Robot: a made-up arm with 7 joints.
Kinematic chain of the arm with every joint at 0, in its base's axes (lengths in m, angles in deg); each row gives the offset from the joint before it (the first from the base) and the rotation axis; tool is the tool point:
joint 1: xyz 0 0 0.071 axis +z
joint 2: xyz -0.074 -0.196 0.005 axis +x
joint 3: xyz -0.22 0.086 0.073 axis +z
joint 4: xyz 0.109 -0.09 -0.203 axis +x
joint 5: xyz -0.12 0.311 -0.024 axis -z
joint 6: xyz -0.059 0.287 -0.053 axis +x
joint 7: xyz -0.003 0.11 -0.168 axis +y
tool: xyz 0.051 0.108 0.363
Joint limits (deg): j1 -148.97..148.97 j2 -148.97..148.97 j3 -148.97..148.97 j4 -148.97..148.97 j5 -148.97..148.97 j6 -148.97..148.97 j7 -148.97..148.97
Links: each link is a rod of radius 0.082 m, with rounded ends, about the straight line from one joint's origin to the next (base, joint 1, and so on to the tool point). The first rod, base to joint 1, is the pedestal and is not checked.
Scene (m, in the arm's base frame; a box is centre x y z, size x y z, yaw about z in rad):
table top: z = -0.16
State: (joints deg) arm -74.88 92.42 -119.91 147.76 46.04 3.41 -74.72
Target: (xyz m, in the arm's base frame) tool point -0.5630 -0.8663 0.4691
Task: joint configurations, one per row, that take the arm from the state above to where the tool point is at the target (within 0.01 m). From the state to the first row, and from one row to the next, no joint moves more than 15 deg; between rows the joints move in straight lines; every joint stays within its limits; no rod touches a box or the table.
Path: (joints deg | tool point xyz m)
1: -61.18 92.60 -124.88 138.94 38.80 0.56 -78.58 | -1.1394 0.3887 0.5646
2: -47.48 92.79 -129.85 130.13 31.56 -2.29 -82.43 | -1.1393 -0.1225 0.5820
3: -33.78 92.97 -134.82 121.31 24.32 -5.14 -86.29 | -0.9275 -0.5706 0.5486
4: -20.08 93.15 -139.79 112.50 17.08 -7.99 -90.15 | -0.5630 -0.8663 0.4691

